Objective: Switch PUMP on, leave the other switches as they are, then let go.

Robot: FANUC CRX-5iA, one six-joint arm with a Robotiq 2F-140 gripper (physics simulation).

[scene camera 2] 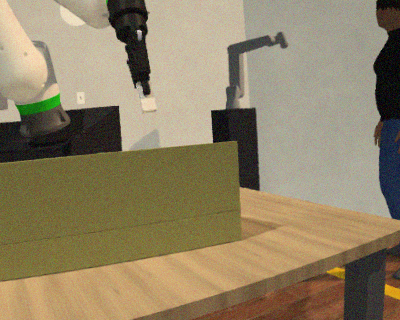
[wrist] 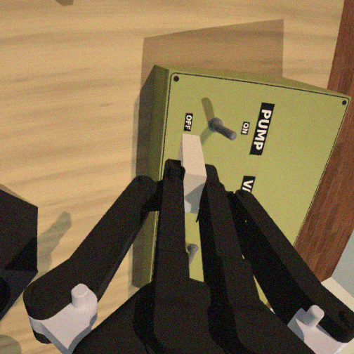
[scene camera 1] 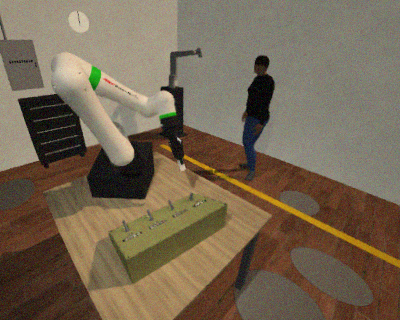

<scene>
same spot on olive switch box: (scene camera 2: 75, 212) = (scene camera 1: 185, 240)
</scene>
